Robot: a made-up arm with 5 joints.
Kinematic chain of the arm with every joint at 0, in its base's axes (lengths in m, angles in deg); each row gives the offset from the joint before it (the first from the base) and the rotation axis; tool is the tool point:
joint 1: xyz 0 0 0.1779 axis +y
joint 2: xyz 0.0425 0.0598 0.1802 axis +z
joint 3: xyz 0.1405 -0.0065 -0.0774 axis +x
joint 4: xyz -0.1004 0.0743 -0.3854 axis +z
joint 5: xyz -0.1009 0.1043 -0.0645 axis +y
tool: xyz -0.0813 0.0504 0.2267
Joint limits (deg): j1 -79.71..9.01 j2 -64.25..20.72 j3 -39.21..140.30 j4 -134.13..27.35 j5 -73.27..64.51
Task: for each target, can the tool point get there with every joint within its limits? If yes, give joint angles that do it. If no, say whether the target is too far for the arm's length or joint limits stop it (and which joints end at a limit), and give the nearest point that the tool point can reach.
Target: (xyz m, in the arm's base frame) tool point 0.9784 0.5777 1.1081
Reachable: no: too far | nearest point 0.4995 0.3079 0.6769 | short by 0.699 m
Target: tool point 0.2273 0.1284 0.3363
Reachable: yes | joints -53.09 -14.40 18.70 -105.27 37.41
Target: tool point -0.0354 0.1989 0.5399
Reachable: yes | joints -52.98 -13.96 122.39 -104.12 50.14
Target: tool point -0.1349 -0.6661 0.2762
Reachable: no: joint limits stop it (at a limit: joint 1, joint 3, joint 5) | nearest point -0.0355 -0.1999 0.1192 | short by 0.502 m
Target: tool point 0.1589 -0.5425 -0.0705
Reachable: no: joint limits stop it (at a limit: joint 2, joint 3, joint 4) | nearest point 0.2086 -0.3435 -0.1483 | short by 0.219 m
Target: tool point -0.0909 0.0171 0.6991
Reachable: yes | joints -20.14 -44.54 123.45 -60.55 -9.88
